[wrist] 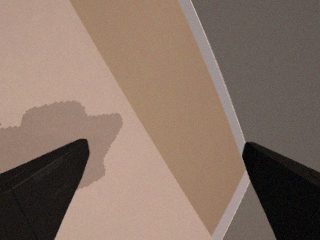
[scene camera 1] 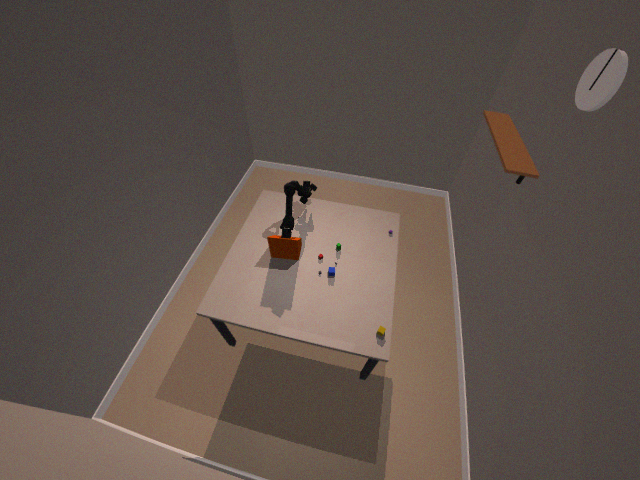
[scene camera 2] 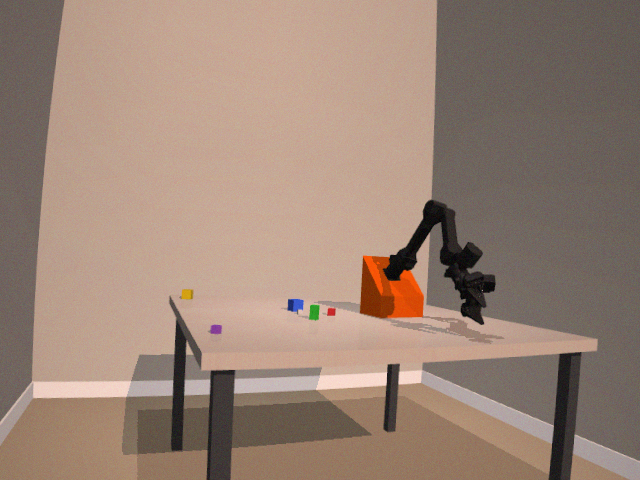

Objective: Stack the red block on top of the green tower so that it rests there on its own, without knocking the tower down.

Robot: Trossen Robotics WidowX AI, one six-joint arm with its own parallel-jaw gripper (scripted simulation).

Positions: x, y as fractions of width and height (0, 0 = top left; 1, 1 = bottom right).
The gripper (scene camera 2: 0.76, 0.66) is open and holds nothing.
The gripper also shows in the wrist view (wrist: 0.52, 0.62).
